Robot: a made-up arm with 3 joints.
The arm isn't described. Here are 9 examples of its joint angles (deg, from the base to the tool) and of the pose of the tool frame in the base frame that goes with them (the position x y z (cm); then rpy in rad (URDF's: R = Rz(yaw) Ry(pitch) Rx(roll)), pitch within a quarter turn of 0, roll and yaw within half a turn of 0).
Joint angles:
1: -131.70 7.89 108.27
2: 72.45 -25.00 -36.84
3: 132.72 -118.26 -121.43
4: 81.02 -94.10 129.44
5: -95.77 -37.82 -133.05
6: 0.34 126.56 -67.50
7: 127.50 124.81 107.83
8: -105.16 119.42 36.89
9: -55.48 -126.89 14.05
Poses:
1: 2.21 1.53 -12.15 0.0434 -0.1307 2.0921
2: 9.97 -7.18 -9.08 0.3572 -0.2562 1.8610
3: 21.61 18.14 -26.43 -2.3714 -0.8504 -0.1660
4: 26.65 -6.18 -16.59 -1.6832 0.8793 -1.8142
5: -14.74 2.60 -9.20 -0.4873 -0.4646 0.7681
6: -2.91 -3.47 -39.79 -2.6652 0.8362 -0.9572
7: 5.68 1.05 -42.59 2.7268 -0.8972 -1.9740
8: -1.73 5.07 -40.88 -2.1849 -0.5502 -1.4822
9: -26.16 -12.45 -27.92 2.2293 0.1954 -0.8192
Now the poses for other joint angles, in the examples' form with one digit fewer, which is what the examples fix.
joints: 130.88 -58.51 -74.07
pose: 17.6 11.7 -12.2 0.421 -0.961 -2.928
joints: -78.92 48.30 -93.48
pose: 3.5 2.8 -20.6 0.068 0.841 0.285
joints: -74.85 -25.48 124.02
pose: -9.1 -0.3 -7.7 -0.261 0.365 2.764
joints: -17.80 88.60 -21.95
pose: -2.9 4.7 -32.5 -1.544 0.383 -0.301
